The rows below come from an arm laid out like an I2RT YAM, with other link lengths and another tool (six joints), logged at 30 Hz.
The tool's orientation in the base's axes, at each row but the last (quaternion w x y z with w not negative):
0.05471 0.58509 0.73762 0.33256
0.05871 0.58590 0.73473 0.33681
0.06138 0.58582 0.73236 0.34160
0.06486 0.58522 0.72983 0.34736
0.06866 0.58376 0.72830 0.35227
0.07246 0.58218 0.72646 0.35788
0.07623 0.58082 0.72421 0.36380
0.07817 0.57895 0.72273 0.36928
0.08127 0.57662 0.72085 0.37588
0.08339 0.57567 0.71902 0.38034
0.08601 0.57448 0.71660 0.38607
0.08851 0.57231 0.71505 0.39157
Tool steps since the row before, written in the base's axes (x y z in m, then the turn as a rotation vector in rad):
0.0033 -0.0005 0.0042 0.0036 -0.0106 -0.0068
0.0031 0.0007 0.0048 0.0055 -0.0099 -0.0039
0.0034 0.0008 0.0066 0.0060 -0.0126 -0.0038
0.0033 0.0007 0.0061 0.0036 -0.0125 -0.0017
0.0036 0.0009 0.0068 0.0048 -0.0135 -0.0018
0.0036 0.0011 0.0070 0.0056 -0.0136 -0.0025
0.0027 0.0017 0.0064 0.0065 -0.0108 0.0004
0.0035 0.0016 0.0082 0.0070 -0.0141 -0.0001
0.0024 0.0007 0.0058 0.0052 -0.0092 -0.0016
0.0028 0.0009 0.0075 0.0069 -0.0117 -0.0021
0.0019 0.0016 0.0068 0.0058 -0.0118 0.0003
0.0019 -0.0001 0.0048 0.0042 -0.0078 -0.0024
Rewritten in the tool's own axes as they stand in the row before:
-0.0002 0.0050 -0.0019 -0.0127 -0.0018 0.0024
0.0012 0.0053 -0.0019 -0.0118 0.0015 0.0014
0.0017 0.0066 -0.0030 -0.0144 0.0017 0.0004
0.0015 0.0063 -0.0026 -0.0129 0.0010 -0.0023
0.0018 0.0070 -0.0028 -0.0142 0.0018 -0.0021
0.0020 0.0072 -0.0028 -0.0147 0.0020 -0.0012
0.0027 0.0062 -0.0024 -0.0116 0.0047 -0.0016
0.0029 0.0079 -0.0033 -0.0149 0.0046 -0.0024
0.0017 0.0056 -0.0024 -0.0104 0.0025 -0.0001
0.0023 0.0070 -0.0033 -0.0133 0.0034 0.0000
0.0030 0.0059 -0.0029 -0.0123 0.0041 -0.0023
0.0008 0.0046 -0.0022 -0.0091 0.0013 0.0005

